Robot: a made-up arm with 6 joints.
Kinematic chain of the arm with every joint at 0, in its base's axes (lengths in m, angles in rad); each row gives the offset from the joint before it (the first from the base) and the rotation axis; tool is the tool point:
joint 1: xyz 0 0 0.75 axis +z
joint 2: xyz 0.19 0 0 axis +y
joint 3: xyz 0 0 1.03 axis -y
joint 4: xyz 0 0 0.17 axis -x
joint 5: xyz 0.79 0 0 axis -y
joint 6: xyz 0.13 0 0 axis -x
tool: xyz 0 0 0
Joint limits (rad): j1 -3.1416..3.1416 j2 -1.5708..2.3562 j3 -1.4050..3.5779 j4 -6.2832..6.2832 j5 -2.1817..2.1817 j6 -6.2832..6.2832
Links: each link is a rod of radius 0.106 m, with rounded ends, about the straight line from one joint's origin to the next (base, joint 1, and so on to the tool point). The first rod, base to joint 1, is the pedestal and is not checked.
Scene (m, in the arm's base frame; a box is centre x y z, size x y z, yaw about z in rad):
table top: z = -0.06
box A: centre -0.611 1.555 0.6 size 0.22 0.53 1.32 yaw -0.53
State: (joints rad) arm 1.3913 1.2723 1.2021 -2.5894 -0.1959 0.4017
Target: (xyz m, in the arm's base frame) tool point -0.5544 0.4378 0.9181
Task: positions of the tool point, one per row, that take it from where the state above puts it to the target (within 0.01 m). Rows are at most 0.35 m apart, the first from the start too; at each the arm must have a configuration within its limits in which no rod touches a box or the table.
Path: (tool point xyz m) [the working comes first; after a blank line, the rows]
Joints at the target: 2.4769 0.1310 -1.1970 -2.6042 0.0400 0.4017
Straight joint move there: touches box A.

1: 0.3075 2.0479 1.1303
2: 0.2492 1.9832 1.0773
3: 0.1913 1.8789 1.0247
4: 0.1367 1.7377 0.9764
5: 0.0888 1.5635 0.9354
6: 0.0500 1.3614 0.9044
7: -0.2360 1.1889 0.9201
8: -0.4378 0.9559 0.9277
9: -0.5440 0.6944 0.9272
10: -0.5544 0.4378 0.9181

